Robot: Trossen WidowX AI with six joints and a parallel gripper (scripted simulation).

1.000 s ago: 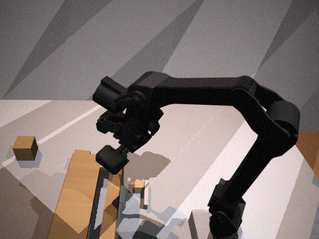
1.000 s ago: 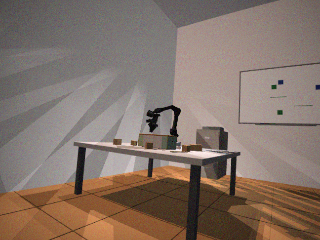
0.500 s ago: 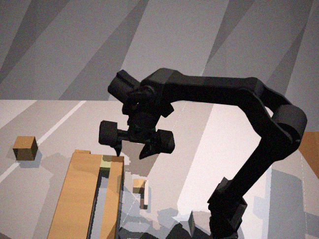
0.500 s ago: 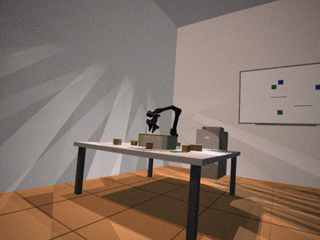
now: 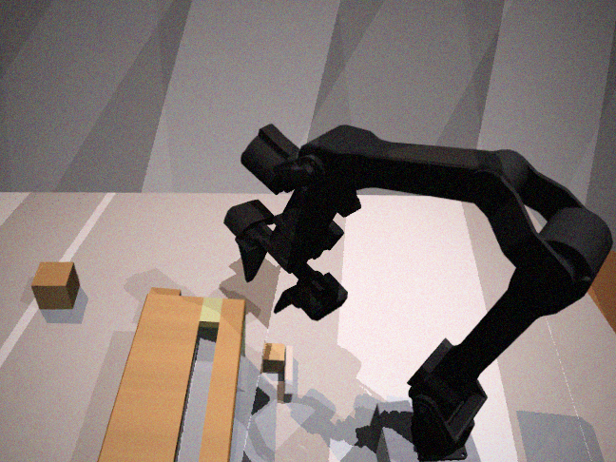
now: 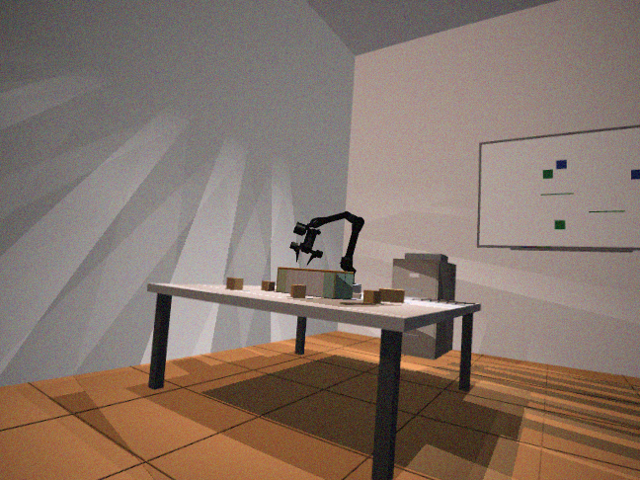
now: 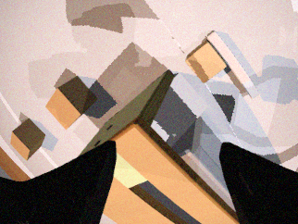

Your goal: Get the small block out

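Right now my gripper tip is 2 cm past the tan block and 14 cm above it. Also, from my gripper tip: box: 6 cm ahead, 17 cm to the left, 9 cm below; brown cube: 36 cm ahead, 12 cm to the right, 13 cm below.
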